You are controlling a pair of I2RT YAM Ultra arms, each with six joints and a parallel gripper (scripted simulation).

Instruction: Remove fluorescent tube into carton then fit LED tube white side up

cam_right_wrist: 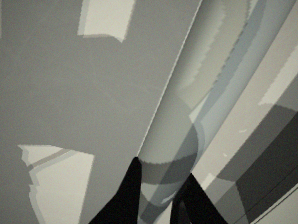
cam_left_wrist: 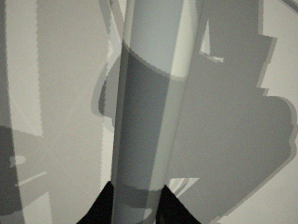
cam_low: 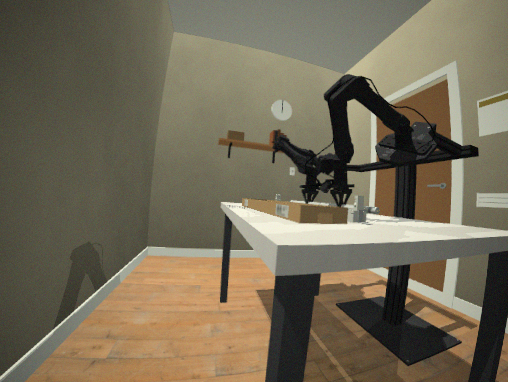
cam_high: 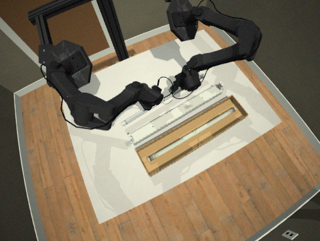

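Right now the LED tube is 120 mm to the left of my right hand, 10 mm below it and 10 mm behind it. From my right hand the other things lie so: brown carton 250 mm ahead, 160 mm to the left, 20 mm below; old fluorescent tube 250 mm ahead, 160 mm to the left, 30 mm below.
Right now the LED tube is 10 mm ahead of my left hand, 120 mm to the right of it and 10 mm below it. Also, from my left hand: brown carton 270 mm ahead, 80 mm to the right, 20 mm below; old fluorescent tube 270 mm ahead, 80 mm to the right, 30 mm below.
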